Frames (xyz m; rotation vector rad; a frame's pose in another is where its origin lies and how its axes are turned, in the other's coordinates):
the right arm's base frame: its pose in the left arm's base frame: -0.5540 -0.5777 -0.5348 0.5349 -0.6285 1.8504
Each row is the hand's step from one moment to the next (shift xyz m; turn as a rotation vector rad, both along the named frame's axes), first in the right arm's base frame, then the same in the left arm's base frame.
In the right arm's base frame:
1: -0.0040 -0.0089 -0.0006 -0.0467 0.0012 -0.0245
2: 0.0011 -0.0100 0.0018 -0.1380 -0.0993 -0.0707
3: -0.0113 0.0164 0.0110 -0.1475 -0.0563 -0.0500
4: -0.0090 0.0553 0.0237 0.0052 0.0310 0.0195
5: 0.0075 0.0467 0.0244 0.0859 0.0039 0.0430
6: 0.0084 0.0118 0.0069 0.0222 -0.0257 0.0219
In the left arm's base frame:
1: 0.0097 0.0003 -0.0014 0.0130 -0.0174 -0.0481
2: 0.0091 0.0026 0.0038 0.1351 -0.0214 -0.1232
3: -0.0108 -0.0200 -0.0015 0.0995 -0.0544 -0.1207
4: -0.0472 -0.0383 0.0030 -0.0295 -0.0183 0.0128
5: -0.0447 -0.0245 0.0153 -0.0299 0.0314 0.0858
6: -0.0134 -0.0021 0.0085 0.0181 0.0092 0.0349

